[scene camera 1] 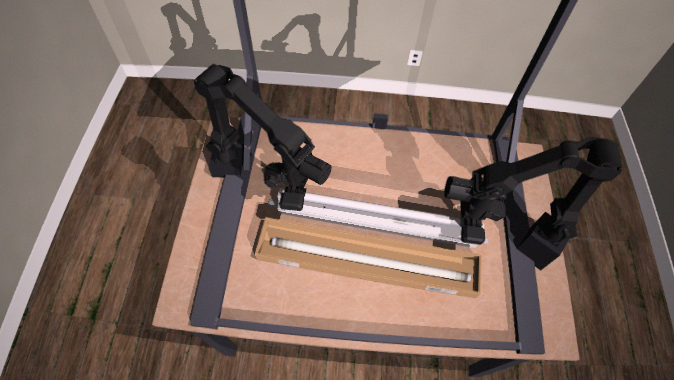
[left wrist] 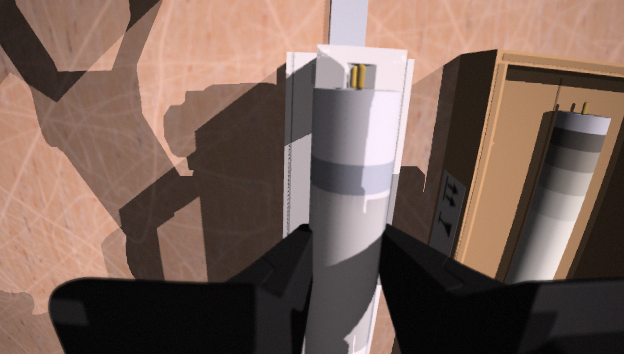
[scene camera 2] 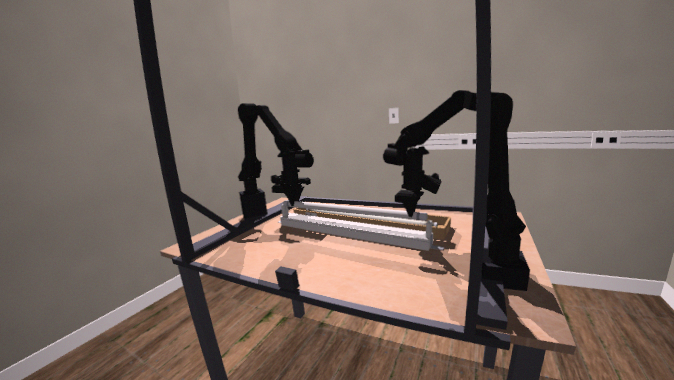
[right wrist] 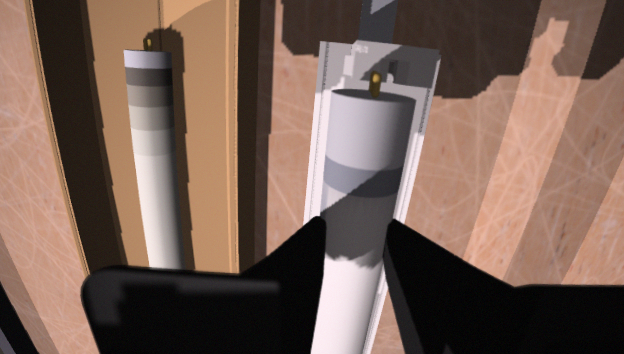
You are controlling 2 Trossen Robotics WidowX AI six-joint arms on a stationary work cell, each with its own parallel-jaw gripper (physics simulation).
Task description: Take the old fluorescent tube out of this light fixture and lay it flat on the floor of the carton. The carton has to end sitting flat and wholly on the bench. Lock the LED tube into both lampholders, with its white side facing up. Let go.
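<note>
The LED tube (scene camera 1: 375,206) (left wrist: 347,215) (right wrist: 367,180) lies lengthwise above the white fixture (scene camera 1: 370,223) (scene camera 2: 350,236) (left wrist: 298,195) (right wrist: 315,165). Its lit upper surface looks white. My left gripper (scene camera 1: 472,240) (scene camera 2: 293,204) (left wrist: 344,235) is shut on one end; gold pins show in front of the lampholder's slot. My right gripper (scene camera 1: 291,206) (scene camera 2: 411,214) (right wrist: 353,228) is shut on the other end; a gold pin shows short of that lampholder, the tube end looking raised. The old tube (scene camera 1: 370,260) (left wrist: 555,215) (right wrist: 155,200) lies flat in the carton (scene camera 1: 367,275) (scene camera 2: 441,231) (left wrist: 491,150) (right wrist: 232,150).
The carton sits flat on the bench (scene camera 1: 360,305) (scene camera 2: 350,270), alongside the fixture and close to it. Dark frame rails (scene camera 1: 215,260) run along the bench sides, and upright posts (scene camera 2: 482,175) rise at the corners. A small black block (scene camera 1: 380,121) (scene camera 2: 287,278) sits on one rail.
</note>
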